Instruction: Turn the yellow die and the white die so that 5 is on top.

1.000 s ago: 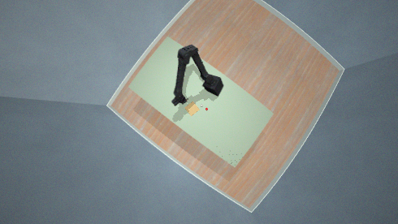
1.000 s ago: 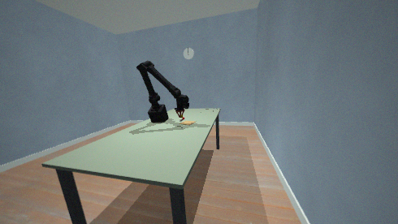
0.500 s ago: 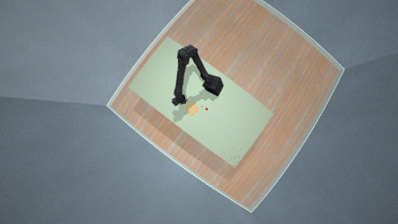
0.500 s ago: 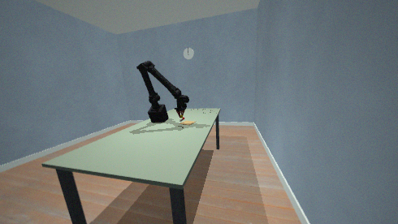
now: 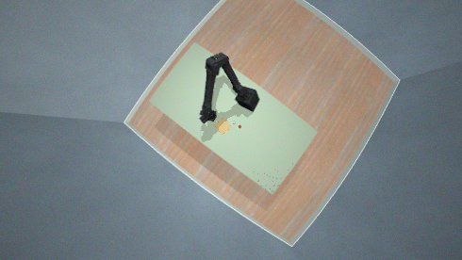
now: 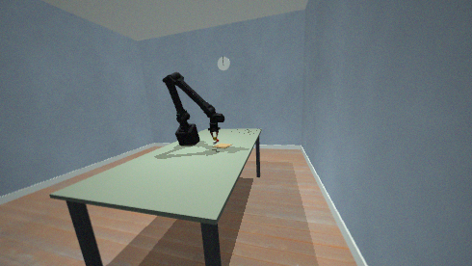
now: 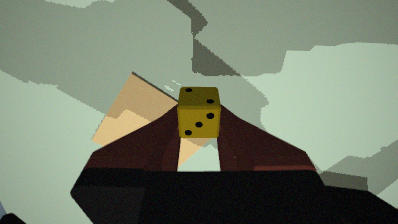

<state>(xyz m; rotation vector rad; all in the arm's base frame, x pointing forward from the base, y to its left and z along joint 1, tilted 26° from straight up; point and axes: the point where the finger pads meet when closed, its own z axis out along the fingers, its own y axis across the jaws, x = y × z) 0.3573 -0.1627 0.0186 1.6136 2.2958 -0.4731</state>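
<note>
Now: the tan mat 13 cm to the left of my hand, 10 cm below it and 3 cm ahead of it. The rest, counted from my hand: red die (29 cm to the left, 9 cm below, 7 cm behind); yellow die (1 cm to the right); white die (21 cm to the left, 9 cm below, 8 cm behind).
</note>
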